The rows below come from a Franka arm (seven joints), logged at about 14 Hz.
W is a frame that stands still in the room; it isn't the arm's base.
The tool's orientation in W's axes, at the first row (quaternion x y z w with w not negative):
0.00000, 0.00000, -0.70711, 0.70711
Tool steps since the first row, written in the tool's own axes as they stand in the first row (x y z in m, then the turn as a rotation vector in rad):
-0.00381, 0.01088, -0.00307, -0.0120, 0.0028, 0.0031
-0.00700, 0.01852, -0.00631, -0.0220, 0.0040, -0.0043
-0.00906, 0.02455, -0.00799, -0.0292, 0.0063, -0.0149
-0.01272, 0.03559, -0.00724, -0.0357, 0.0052, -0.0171
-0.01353, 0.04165, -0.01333, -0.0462, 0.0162, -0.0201
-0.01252, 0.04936, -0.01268, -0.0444, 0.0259, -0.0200
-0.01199, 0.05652, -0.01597, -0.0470, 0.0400, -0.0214
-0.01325, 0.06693, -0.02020, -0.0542, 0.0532, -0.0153
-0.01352, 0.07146, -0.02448, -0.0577, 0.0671, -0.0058
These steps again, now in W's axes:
0.01088, 0.00381, -0.00307, 0.0028, 0.0120, 0.0031
0.01852, 0.00700, -0.00631, 0.0040, 0.0220, -0.0043
0.02455, 0.00906, -0.00799, 0.0063, 0.0292, -0.0149
0.03559, 0.01272, -0.00724, 0.0052, 0.0357, -0.0171
0.04165, 0.01353, -0.01333, 0.0162, 0.0462, -0.0201
0.04936, 0.01252, -0.01268, 0.0259, 0.0444, -0.0200
0.05652, 0.01199, -0.01597, 0.0400, 0.0470, -0.0214
0.06693, 0.01325, -0.02020, 0.0532, 0.0542, -0.0153
0.07146, 0.01352, -0.02448, 0.0671, 0.0577, -0.0058

